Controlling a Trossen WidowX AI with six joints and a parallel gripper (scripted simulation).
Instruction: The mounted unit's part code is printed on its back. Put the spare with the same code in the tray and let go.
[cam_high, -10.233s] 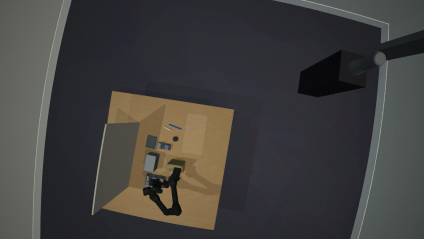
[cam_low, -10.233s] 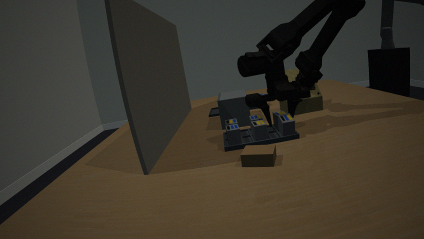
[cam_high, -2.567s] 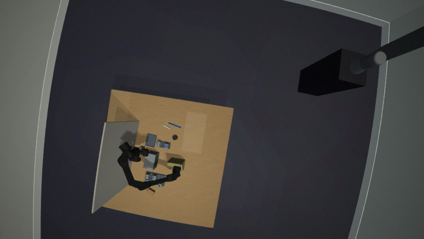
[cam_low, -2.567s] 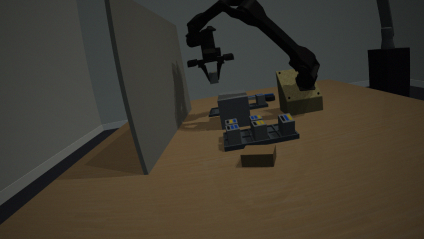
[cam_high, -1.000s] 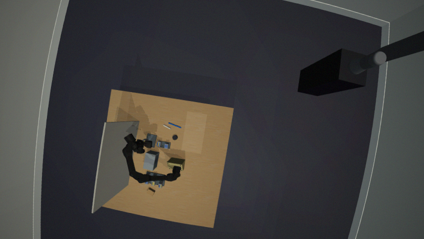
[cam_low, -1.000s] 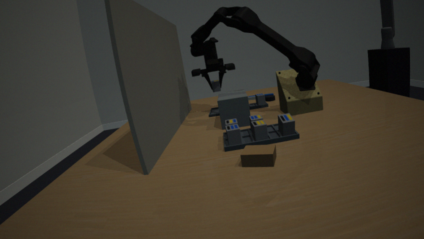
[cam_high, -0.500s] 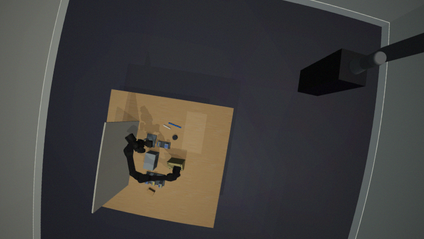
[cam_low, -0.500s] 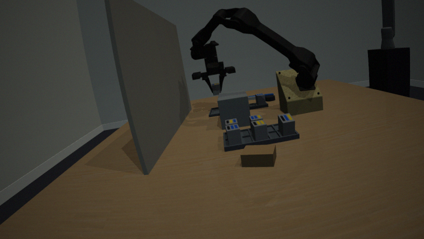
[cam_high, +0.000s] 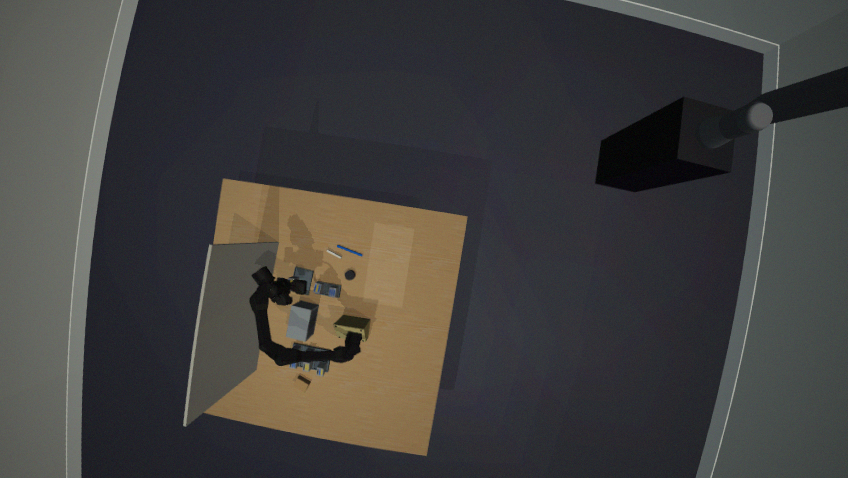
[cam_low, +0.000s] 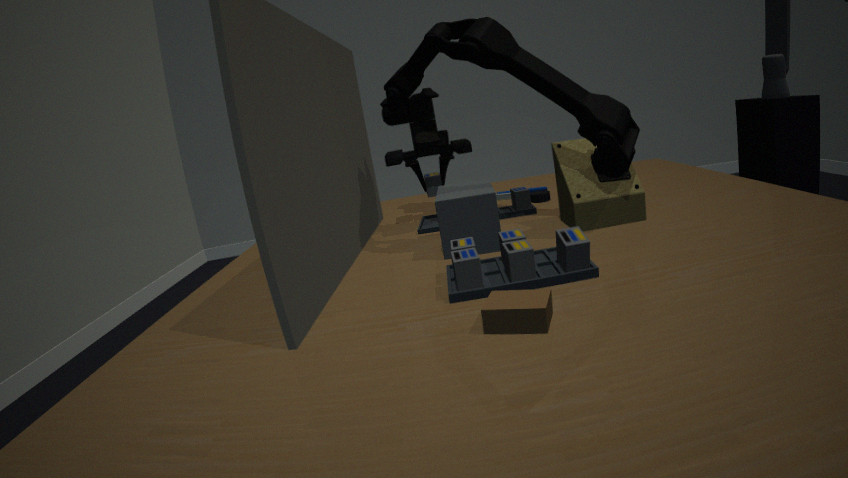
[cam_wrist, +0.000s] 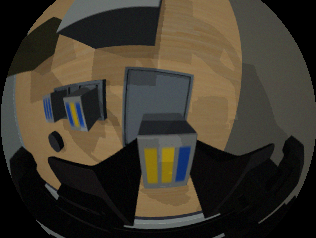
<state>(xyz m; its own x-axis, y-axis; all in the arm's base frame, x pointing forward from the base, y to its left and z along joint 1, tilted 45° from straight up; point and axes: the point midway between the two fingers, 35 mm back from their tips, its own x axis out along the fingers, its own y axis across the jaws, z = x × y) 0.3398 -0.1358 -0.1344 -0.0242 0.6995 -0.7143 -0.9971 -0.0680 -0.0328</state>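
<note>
Right now my gripper tip is 7 cm above the tray and 1 cm to the right of it. Round my gripper tip: black disc: 25 cm behind, 7 cm to the right, 7 cm below; then tall grey panel: 18 cm to the left, 17 cm ahead, 15 cm above; then grey mounted unit: 20 cm to the left, 6 cm behind, 2 cm below.
</note>
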